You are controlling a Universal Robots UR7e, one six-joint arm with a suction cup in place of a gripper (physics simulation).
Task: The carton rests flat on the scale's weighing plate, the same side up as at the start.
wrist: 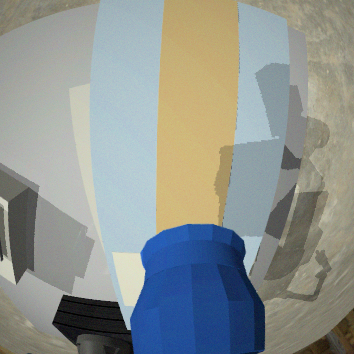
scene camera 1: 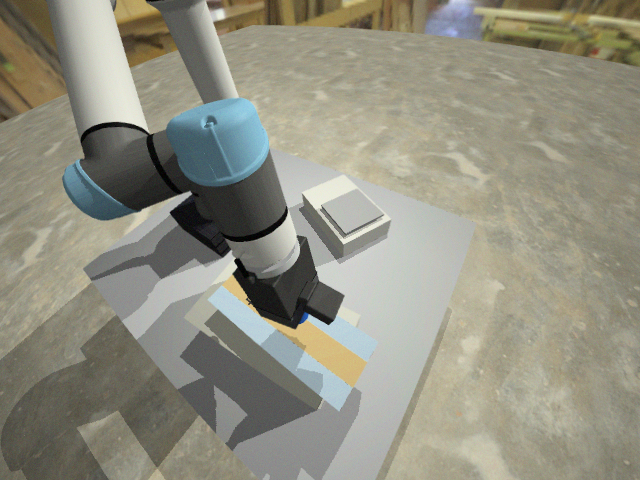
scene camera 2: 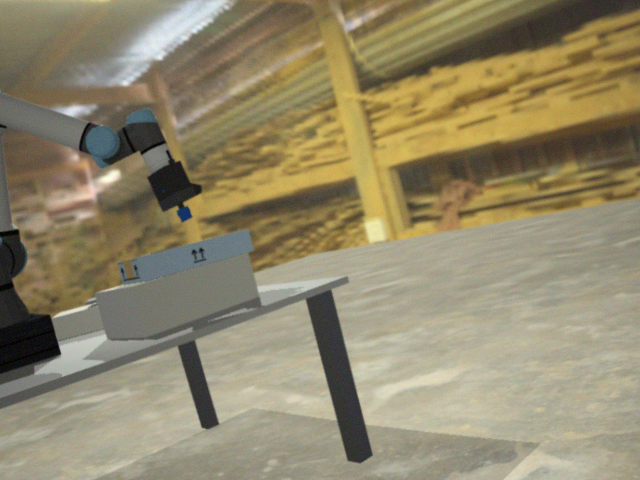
Observation:
In view: my suction cup (wrist: 195, 286), a light blue carton (scene camera 1: 329, 359) and a scale (scene camera 2: 85, 319).
The light blue carton shows as well in the wrist view (wrist: 187, 113) and in scene camera 2 (scene camera 2: 162, 263).

